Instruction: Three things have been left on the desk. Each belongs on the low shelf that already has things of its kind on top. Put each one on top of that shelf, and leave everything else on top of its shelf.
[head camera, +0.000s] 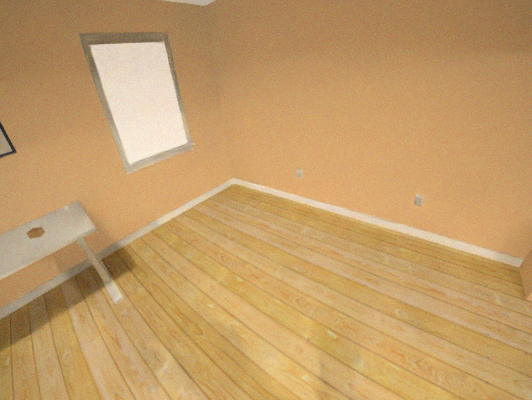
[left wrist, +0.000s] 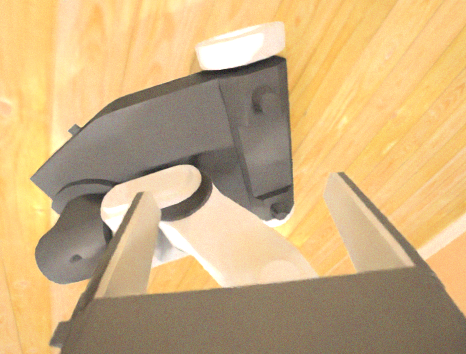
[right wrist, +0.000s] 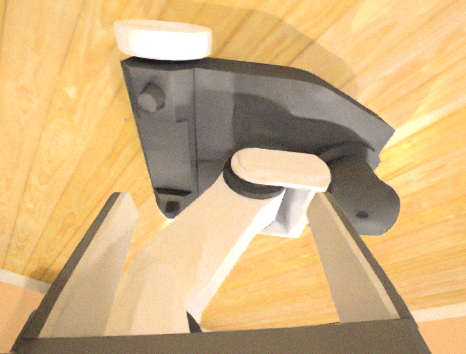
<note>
I see my left gripper (left wrist: 241, 193), my right gripper (right wrist: 225, 202) and a window (head camera: 134, 74).
</note>
